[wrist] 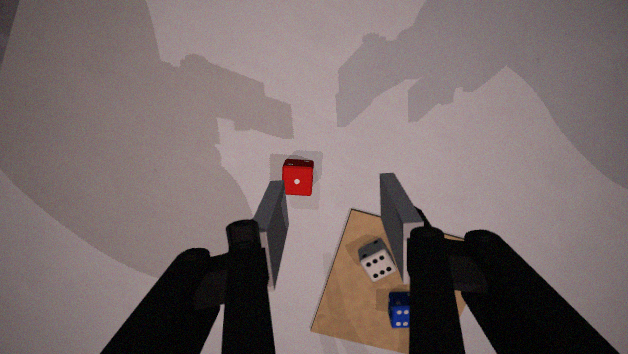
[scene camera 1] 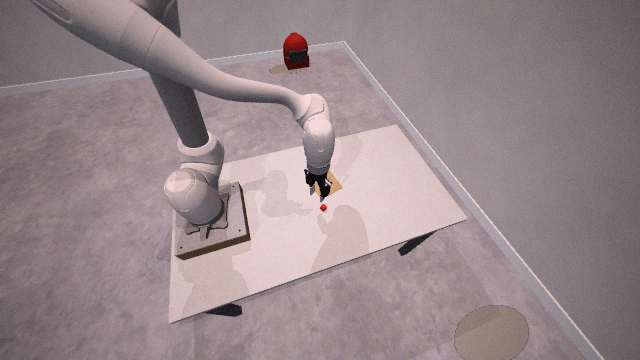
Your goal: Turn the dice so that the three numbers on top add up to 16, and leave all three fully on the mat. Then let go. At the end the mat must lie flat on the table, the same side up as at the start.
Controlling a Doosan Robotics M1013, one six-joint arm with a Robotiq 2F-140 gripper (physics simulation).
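Places are measured from the arm's base along level axes (x ahead, y left, z up), in millimetres.
Pixels of known places: gripper, between the fingertips: (wrist: pixel 333 199) (scene camera 1: pixel 317 196); arm's base, origin of its link: (scene camera 1: pixel 208 213).
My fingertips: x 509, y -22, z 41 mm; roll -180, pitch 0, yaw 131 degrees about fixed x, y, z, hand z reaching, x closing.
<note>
For each thing: its top centre in the pictures, then the offset to it from my fingertips. Level surfaces: height alone.
- red die, centre of its top: (wrist: pixel 296 181) (scene camera 1: pixel 323 206) dx +32, dy -11, dz -93 mm
- orange-tan mat, centre of its top: (wrist: pixel 398 292) (scene camera 1: pixel 325 183) dx +72, dy +137, dz -114 mm
- white die, centre of its top: (wrist: pixel 378 267) dx +52, dy +91, dz -89 mm
- blue die, centre of its top: (wrist: pixel 405 318) dx +79, dy +146, dz -89 mm
- white table, height of its surface: dz -118 mm
The red die (scene camera 1: pixel 323 207) (wrist: pixel 297 180) lies on the table off the mat, with one pip on top. The orange-tan mat (scene camera 1: pixel 336 186) (wrist: pixel 342 300) lies flat. On it are the white die (wrist: pixel 378 265), showing six pips on top, and the blue die (wrist: pixel 399 316), partly hidden behind the right finger; four of its top pips show. Both are hidden by the gripper in the scene view. My gripper (scene camera 1: pixel 317 194) (wrist: pixel 333 199) is open and empty, above the table near the mat's edge. In the wrist view its left fingertip is just below the red die.
The arm stands on a square base plate (scene camera 1: pixel 232 227) at the left end of the white table (scene camera 1: pixel 400 180). A red object (scene camera 1: pixel 295 51) and a round disc (scene camera 1: pixel 491 332) are on the floor away from the table. Arm shadows fall across the table top.
</note>
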